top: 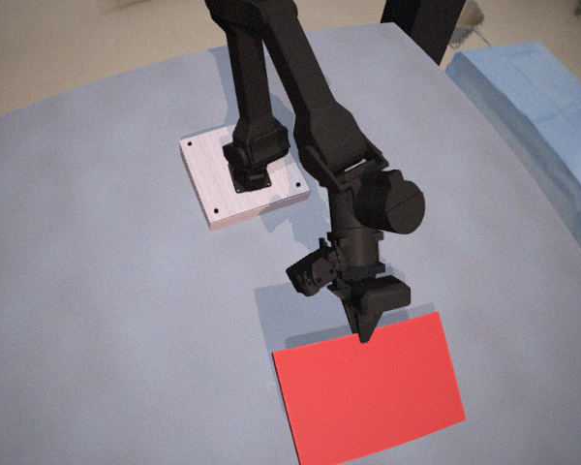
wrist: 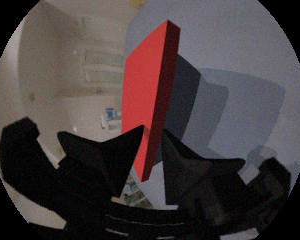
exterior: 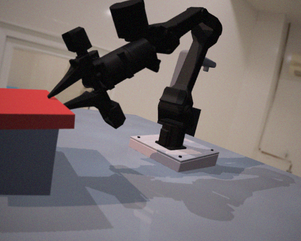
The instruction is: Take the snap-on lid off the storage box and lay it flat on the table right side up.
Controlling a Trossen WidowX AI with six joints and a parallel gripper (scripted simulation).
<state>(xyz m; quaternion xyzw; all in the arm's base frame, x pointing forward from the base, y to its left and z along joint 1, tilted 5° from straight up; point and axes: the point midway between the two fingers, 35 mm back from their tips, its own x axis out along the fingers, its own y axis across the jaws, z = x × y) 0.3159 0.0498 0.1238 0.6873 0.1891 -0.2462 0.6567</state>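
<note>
Now: gripper tip 8 cm short of the red lid and 1 cm above it. Also, from my gripper tip: storage box 7 cm ahead, 6 cm below.
</note>
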